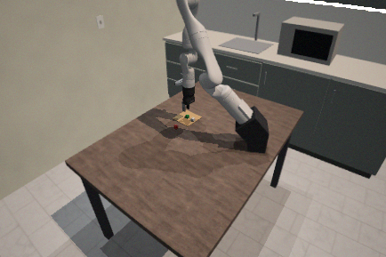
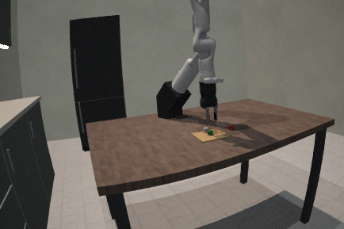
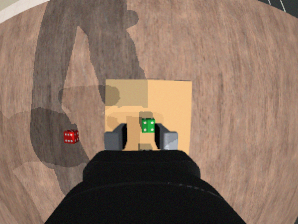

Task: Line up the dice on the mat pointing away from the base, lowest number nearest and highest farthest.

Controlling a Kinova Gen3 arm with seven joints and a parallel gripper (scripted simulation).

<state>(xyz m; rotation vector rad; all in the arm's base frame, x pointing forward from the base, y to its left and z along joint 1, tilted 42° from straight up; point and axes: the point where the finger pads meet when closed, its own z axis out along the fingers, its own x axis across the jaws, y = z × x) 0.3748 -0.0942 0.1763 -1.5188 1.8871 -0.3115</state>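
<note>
My hand is 12 cm to the right of the red die, 8 cm above it and 1 cm past it. From my hand the other things lie so: green die (7 cm below, 1 cm to the right); then white die (7 cm below, 5 cm behind); then tan mat (8 cm below, 1 cm to the right).
</note>
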